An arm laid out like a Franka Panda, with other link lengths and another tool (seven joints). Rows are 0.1 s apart.
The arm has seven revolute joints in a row. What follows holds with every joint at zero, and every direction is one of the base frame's. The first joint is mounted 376.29 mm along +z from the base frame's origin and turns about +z. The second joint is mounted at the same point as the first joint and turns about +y. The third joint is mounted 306.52 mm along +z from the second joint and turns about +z. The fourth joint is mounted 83.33 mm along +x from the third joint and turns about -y. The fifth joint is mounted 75.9 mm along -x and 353.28 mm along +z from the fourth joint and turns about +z. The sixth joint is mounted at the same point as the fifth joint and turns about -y. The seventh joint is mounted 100.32 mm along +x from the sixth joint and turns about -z. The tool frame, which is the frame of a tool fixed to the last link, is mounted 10 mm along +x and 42 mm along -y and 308.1 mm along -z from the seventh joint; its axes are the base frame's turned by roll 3.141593, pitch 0.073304 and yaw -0.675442 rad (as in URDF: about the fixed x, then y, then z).
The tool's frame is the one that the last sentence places.
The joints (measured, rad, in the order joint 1, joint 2, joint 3, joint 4, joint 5, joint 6, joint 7), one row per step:
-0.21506, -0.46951, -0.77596, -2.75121, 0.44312, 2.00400, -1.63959
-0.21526, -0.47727, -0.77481, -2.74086, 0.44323, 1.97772, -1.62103
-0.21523, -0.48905, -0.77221, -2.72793, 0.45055, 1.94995, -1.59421
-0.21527, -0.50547, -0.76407, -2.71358, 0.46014, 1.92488, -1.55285
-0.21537, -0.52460, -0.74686, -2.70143, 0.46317, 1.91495, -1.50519
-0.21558, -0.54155, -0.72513, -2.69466, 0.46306, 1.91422, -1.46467
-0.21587, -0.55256, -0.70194, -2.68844, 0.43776, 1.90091, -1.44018
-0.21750, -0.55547, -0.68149, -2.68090, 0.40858, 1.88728, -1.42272
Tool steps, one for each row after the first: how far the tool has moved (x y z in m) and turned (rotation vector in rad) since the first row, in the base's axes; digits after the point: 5 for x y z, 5 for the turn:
0.00039, 0.00290, 0.00640, 0.01704, 0.00399, -0.00053
0.00288, 0.00543, 0.01589, 0.03864, 0.00566, -0.00953
0.00697, 0.00742, 0.02750, 0.05966, 0.01081, -0.02619
0.01194, 0.00740, 0.03796, 0.06380, 0.01932, -0.04293
0.01643, 0.00814, 0.04559, 0.05861, 0.02793, -0.05337
0.01433, 0.01220, 0.04799, 0.03997, 0.04710, -0.02989
0.01038, 0.01433, 0.04751, 0.01773, 0.07059, -0.00438

